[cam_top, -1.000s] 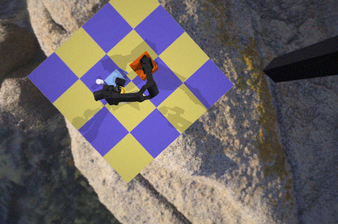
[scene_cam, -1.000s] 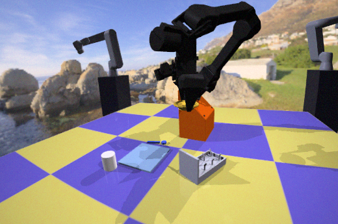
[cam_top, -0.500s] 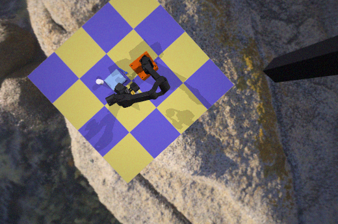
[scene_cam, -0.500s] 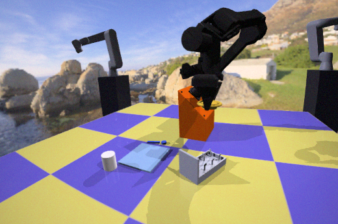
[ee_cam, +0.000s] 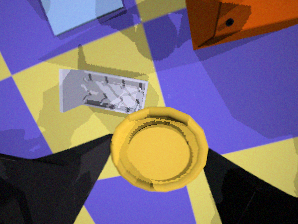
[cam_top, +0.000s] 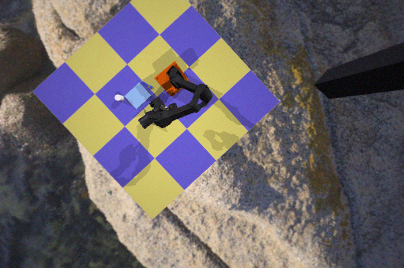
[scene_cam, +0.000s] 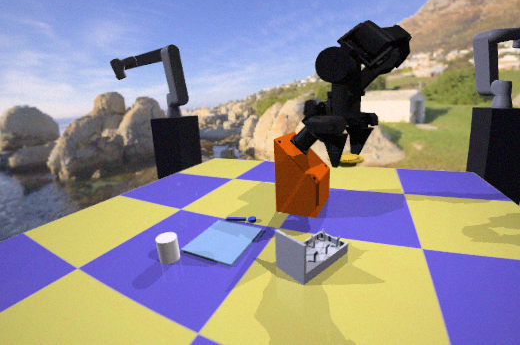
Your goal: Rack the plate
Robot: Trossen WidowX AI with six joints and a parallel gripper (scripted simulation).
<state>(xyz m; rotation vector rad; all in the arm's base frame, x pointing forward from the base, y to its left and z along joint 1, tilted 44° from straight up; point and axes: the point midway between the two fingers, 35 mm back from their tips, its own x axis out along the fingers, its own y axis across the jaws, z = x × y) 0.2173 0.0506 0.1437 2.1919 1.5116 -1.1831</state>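
The grey dish rack lies 16 cm below my gripper tip, 8 cm ahead of it and 5 cm to the right of it. Also, from my gripper tip: light blue mat 26 cm to the right, 18 cm below, 6 cm ahead; yellow plate 1 cm above; blue utensil 26 cm to the right, 18 cm below, 4 cm behind.
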